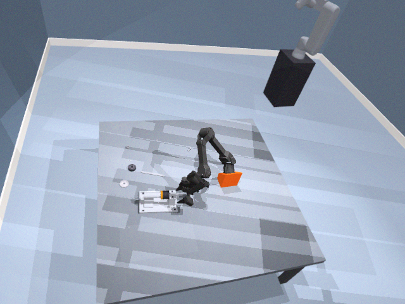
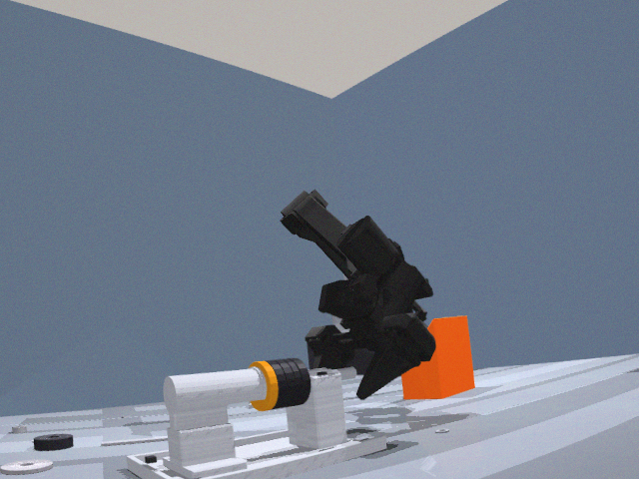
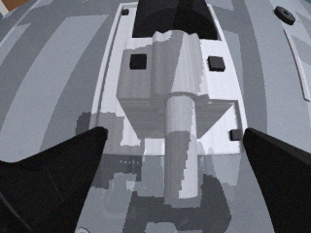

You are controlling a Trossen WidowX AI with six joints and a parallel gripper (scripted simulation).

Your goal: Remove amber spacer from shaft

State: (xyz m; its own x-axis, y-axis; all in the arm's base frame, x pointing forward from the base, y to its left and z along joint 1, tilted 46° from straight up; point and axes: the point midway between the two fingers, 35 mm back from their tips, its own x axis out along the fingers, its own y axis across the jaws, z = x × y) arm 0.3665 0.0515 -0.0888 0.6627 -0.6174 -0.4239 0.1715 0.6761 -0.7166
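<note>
The shaft is 40 mm ahead of my gripper tip, 10 mm to the right of it and 20 mm above it. Also, from my gripper tip: amber spacer (90 mm ahead, 10 mm to the right, 20 mm above); thin rod (100 mm ahead, 240 mm to the right, 50 mm below).
</note>
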